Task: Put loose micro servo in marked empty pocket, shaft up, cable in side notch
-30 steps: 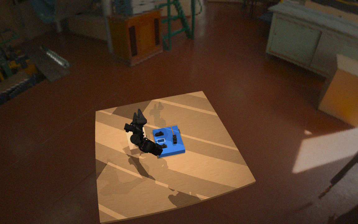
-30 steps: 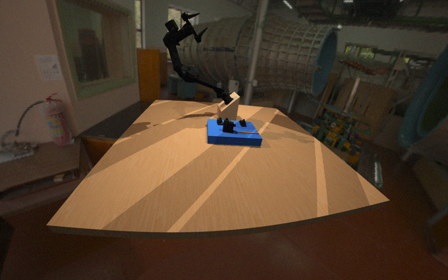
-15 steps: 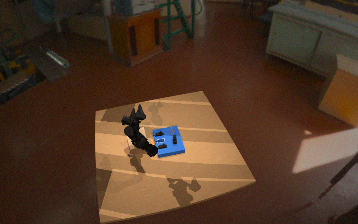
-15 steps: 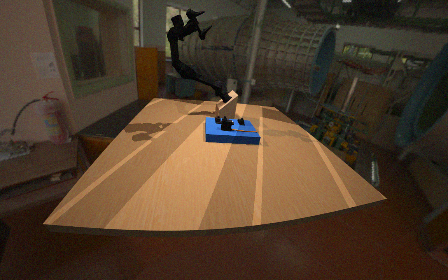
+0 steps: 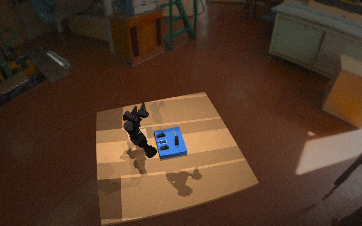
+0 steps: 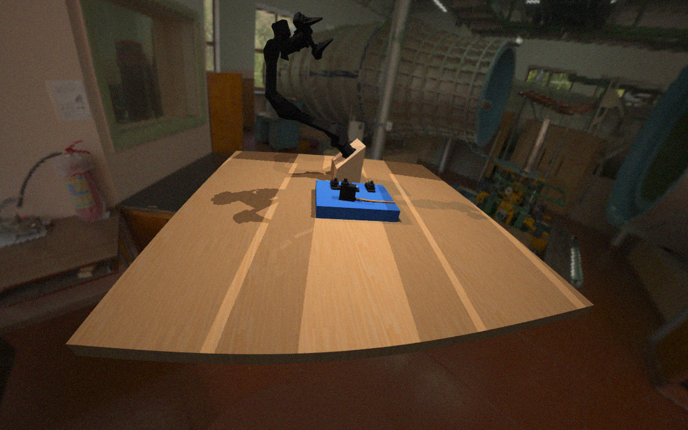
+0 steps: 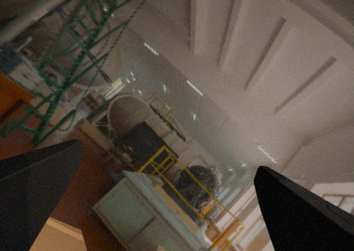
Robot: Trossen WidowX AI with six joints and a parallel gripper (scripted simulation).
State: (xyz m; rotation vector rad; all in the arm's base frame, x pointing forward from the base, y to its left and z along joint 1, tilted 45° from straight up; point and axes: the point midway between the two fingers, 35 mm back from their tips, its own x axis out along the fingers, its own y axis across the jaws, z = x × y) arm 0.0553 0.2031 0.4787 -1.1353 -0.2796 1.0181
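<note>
The blue deck is 620 mm below my gripper tip, 270 mm ahead of it and 110 mm to the left of it.
</note>
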